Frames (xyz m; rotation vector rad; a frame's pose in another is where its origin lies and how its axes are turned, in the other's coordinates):
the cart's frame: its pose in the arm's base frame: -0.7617 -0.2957 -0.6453 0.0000 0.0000 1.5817
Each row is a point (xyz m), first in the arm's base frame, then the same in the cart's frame.
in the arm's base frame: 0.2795 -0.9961 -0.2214
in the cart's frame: -0.7117 -1.0335 0.4239
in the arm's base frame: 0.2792 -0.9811 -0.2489
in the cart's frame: -0.6967 -1.0334 0.3964
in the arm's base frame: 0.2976 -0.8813 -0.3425
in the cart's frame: -0.5971 -1.0529 0.3028
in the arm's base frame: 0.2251 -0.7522 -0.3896
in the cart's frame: -0.4672 -0.9818 0.2557
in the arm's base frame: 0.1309 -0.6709 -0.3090
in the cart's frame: -0.3849 -0.8885 0.3363
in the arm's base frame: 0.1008 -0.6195 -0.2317
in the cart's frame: -0.3332 -0.8589 0.4136
